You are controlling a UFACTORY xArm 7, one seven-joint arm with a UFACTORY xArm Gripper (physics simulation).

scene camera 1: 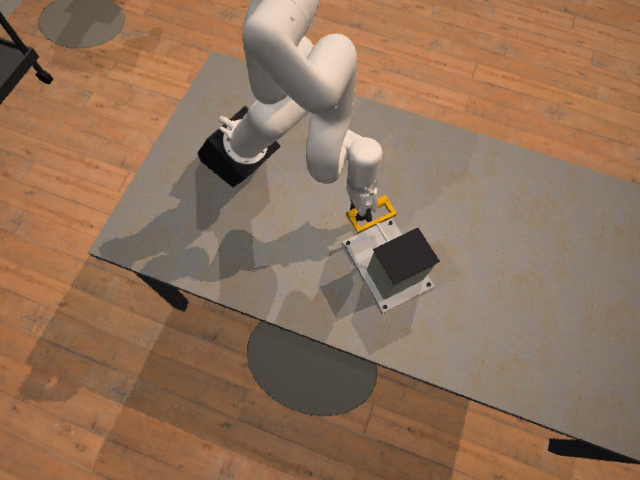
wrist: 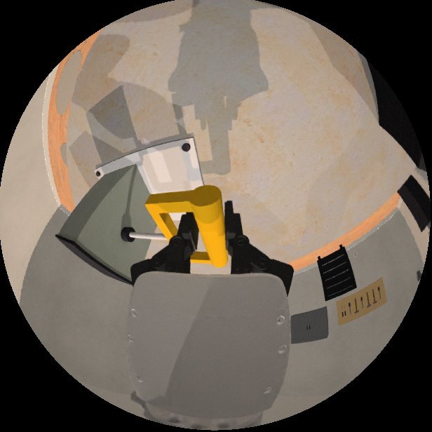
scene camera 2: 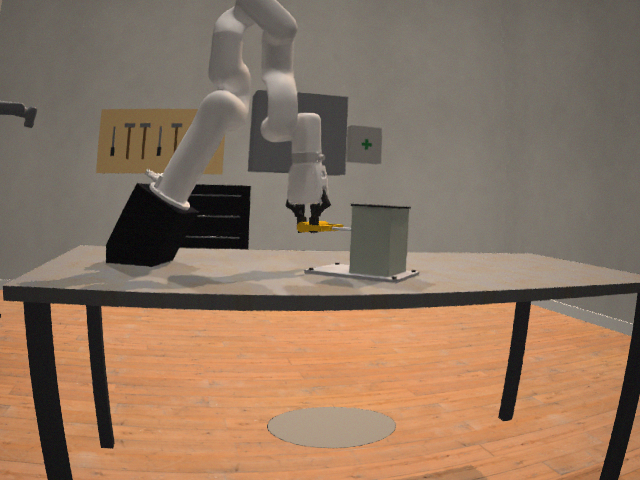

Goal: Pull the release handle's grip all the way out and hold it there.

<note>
The pictures show: the gripper and a white base plate.
The gripper shows as well in the wrist view.
</note>
